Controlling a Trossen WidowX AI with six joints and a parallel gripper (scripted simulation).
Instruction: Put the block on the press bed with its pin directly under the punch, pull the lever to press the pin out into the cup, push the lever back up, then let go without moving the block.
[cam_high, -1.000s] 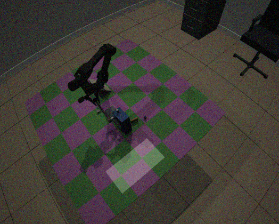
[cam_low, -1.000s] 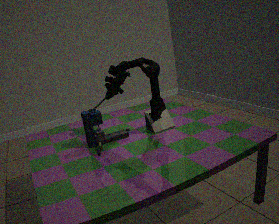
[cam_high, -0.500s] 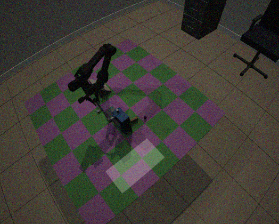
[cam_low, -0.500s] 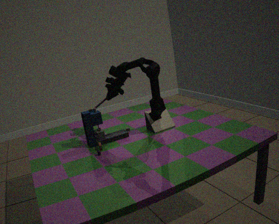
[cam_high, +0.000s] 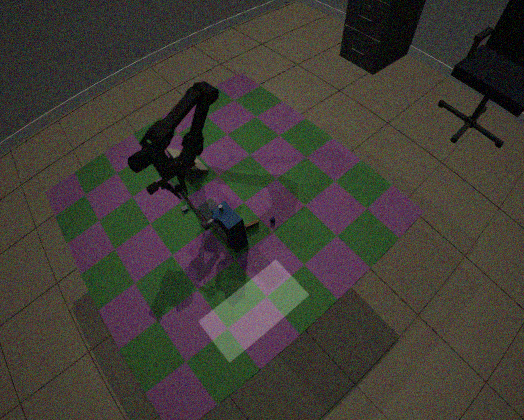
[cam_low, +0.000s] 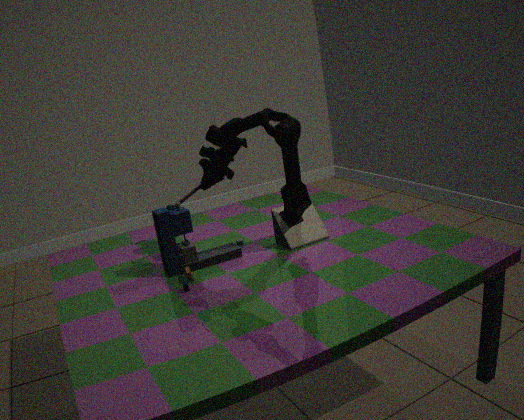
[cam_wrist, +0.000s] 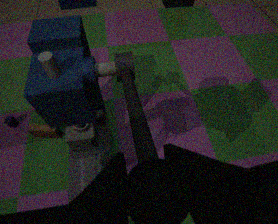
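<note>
My gripper tip is 50 mm short of the thin lever, 10 mm to the right of it and 10 mm above it. Round my gripper tip: small purple piece: 230 mm to the left, 220 mm below, 210 mm ahead; then small tan piece: 220 mm below, 160 mm ahead, 150 mm to the left.
</note>
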